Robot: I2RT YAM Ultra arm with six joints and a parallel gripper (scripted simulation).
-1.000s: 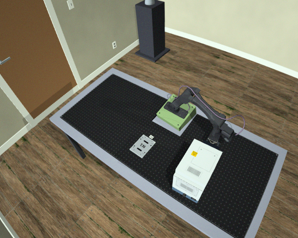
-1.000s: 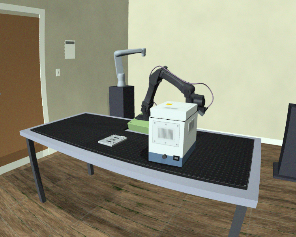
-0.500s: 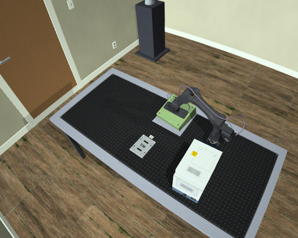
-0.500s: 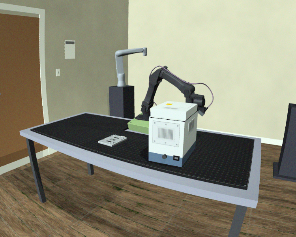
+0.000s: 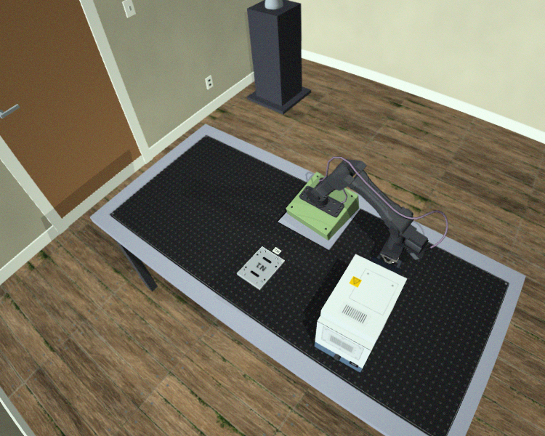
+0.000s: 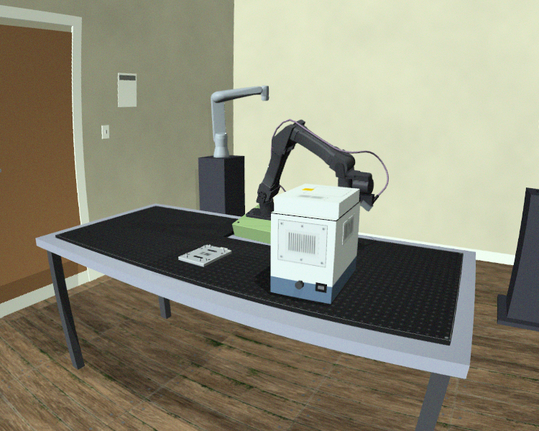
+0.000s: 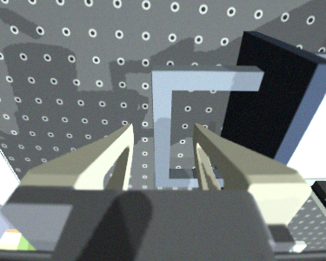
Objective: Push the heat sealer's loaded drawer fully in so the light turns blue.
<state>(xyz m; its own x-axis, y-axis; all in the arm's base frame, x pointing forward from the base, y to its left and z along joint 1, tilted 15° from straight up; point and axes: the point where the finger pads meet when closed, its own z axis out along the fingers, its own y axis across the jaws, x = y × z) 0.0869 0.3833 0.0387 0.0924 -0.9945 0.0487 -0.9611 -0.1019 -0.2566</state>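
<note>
Now: the sealer drawer 110 mm ahead of my hand, 10 mm to the left of it and 10 mm below it.
</note>
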